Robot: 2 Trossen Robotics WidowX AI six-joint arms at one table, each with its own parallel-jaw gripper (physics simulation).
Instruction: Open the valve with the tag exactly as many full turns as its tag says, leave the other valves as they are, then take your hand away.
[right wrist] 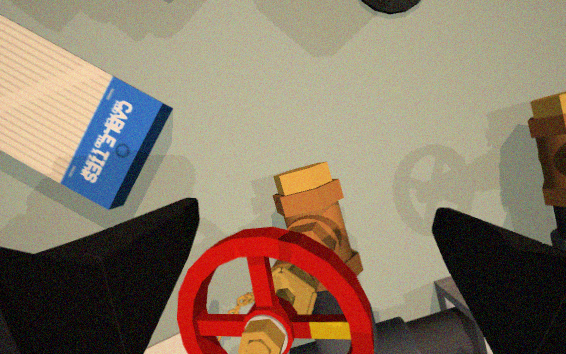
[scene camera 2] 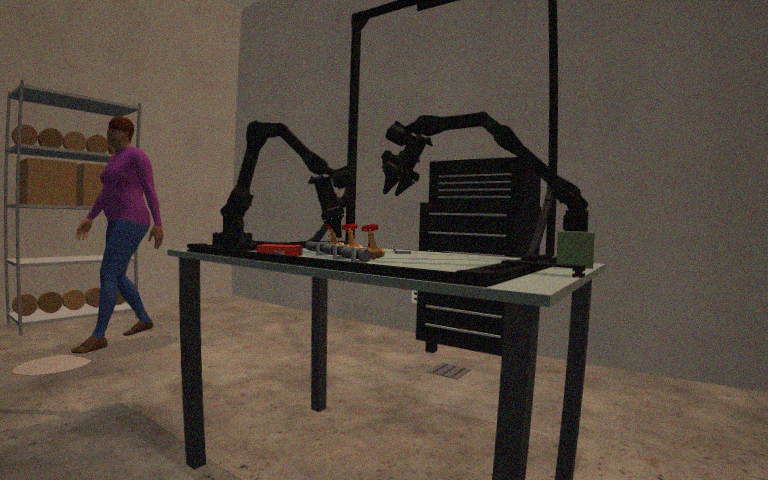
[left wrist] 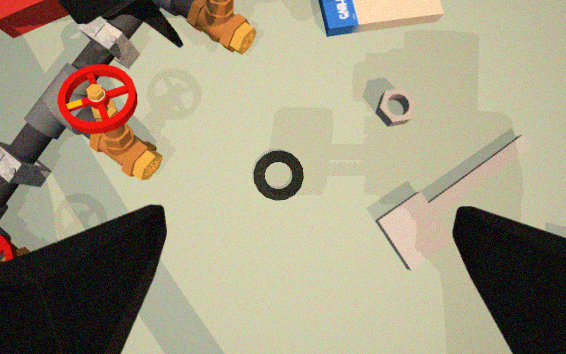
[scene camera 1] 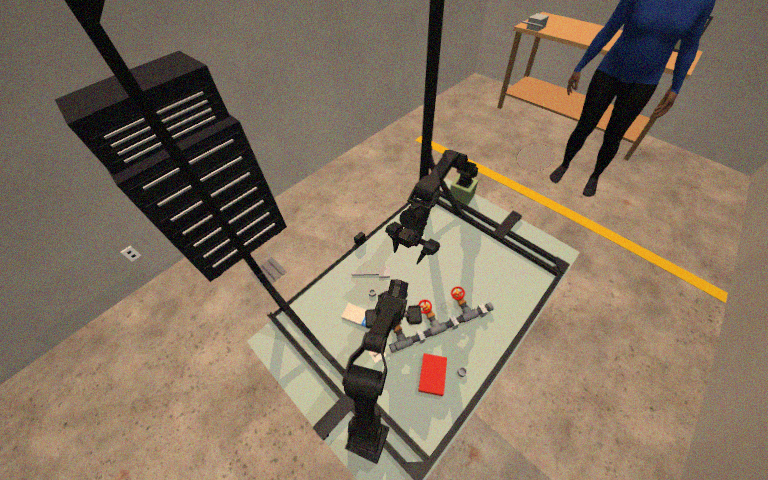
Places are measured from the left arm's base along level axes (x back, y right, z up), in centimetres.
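Pixels of known places: left gripper, fingertip midpoint: [scene camera 2: 390,194] [left wrist: 312,220] [scene camera 1: 405,258]; right gripper, fingertip midpoint: [right wrist: 316,214] [scene camera 2: 339,237] [left wrist: 227,12]; left arm's base, link origin: [scene camera 2: 576,231] [scene camera 1: 464,182]; right arm's base, link origin: [scene camera 2: 232,233] [scene camera 1: 367,437].
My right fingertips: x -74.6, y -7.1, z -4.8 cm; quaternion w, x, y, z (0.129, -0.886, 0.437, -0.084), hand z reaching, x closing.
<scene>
For each thing: its top centre in the pictures, then the offset to it from my right fingertips. "spot": a spot on its surface instead.
- tagged valve's red wheel, surface spot: [right wrist: 270,243] spot: dx -0.8, dy +1.4, dz +4.5 cm
- same grey pipe, surface spot: [scene camera 1: 438,328] spot: dx +6.0, dy -15.0, dz -1.5 cm
- red box, top centre: [scene camera 2: 280,245] [scene camera 1: 433,373] dx -8.4, dy -20.8, dz -2.2 cm
- cable-tie pack, top centre: [right wrist: 39,104] [scene camera 1: 357,314] dx -4.7, dy +13.3, dz -3.7 cm
- black ring, top centre: [left wrist: 278,175] dx +12.3, dy +4.0, dz -5.0 cm
- hex nut, top centre: [left wrist: 398,104] dx +6.2, dy +14.4, dz -3.7 cm
- flat square-like tool, surface spot: [left wrist: 397,232] spot: dx +17.2, dy +14.0, dz -4.1 cm
The tagged valve's red wheel [right wrist: 270,243] has one yellow-marked spoke and lies low in the right wrist view, below the line between the fingertips. A sliver of its pale tag [right wrist: 165,346] [scene camera 1: 374,356] shows; its number is not readable. My right gripper [right wrist: 316,214] [scene camera 2: 335,229] is open and empty, down close by this wheel; contact cannot be told. Two other red wheels, the middle one [scene camera 1: 425,301] [left wrist: 97,128] and the far one [scene camera 1: 457,287] [scene camera 2: 369,227], stand on the same grey pipe [scene camera 1: 438,328]. My left gripper [scene camera 1: 407,256] [scene camera 2: 393,192] [left wrist: 312,220] is open and empty, high above the table.
A red box [scene camera 1: 433,374] [scene camera 2: 279,249] lies in front of the pipe. A cable-tie pack [scene camera 1: 353,314] [left wrist: 385,15] [right wrist: 120,140] lies behind it. A black ring [left wrist: 261,175], a hex nut [left wrist: 387,114] and a flat square-like tool [left wrist: 397,232] lie under the left gripper.
</scene>
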